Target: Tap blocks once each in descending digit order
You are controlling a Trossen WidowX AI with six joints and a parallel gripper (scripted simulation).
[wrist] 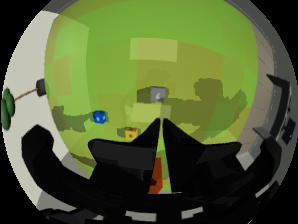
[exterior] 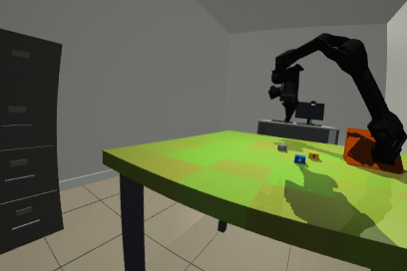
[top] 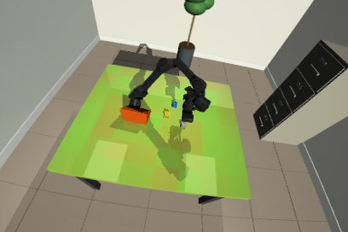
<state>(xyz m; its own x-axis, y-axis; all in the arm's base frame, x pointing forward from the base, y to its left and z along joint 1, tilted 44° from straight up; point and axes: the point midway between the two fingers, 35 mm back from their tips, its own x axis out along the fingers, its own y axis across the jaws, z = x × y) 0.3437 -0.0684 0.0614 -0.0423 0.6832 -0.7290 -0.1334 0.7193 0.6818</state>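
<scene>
My gripper tip is 110 mm above the grey block and 10 mm short of it. The rest, counted from my gripper tip: blue block (150 mm to the left, 110 mm below, 80 mm behind); then yellow block (120 mm behind, 110 mm below, 50 mm to the left).
</scene>
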